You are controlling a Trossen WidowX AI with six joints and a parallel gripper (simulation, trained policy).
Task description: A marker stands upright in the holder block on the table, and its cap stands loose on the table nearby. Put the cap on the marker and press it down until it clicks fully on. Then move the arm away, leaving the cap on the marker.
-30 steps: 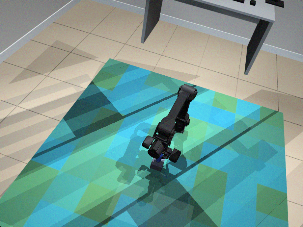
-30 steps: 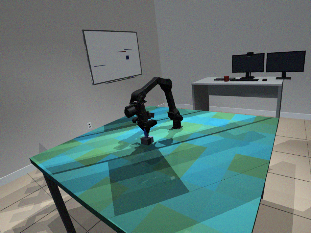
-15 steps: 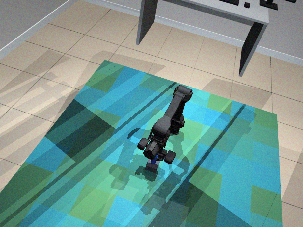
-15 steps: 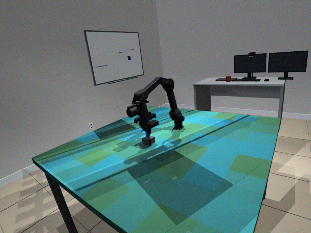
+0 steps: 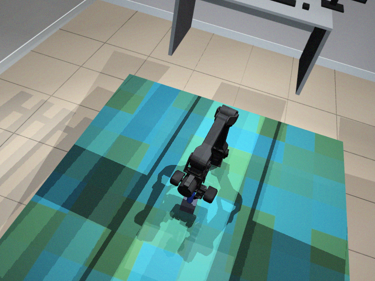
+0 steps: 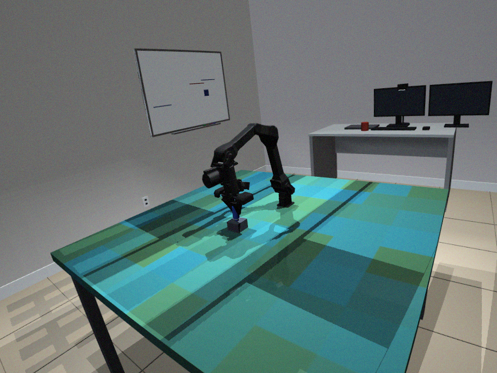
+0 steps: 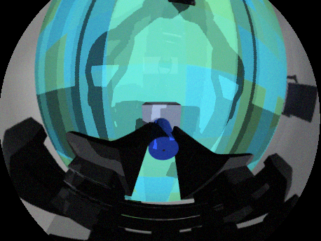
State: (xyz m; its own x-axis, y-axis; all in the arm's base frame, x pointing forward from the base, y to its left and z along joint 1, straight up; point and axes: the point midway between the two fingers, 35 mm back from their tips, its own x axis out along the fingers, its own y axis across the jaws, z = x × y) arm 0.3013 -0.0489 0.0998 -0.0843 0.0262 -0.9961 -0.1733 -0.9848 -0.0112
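Now: gripper tip 1 cm short of the blue cap and 1 cm below it. The rest, counted from my gripper tip: grey holder block: 1 cm ahead, 5 cm below.
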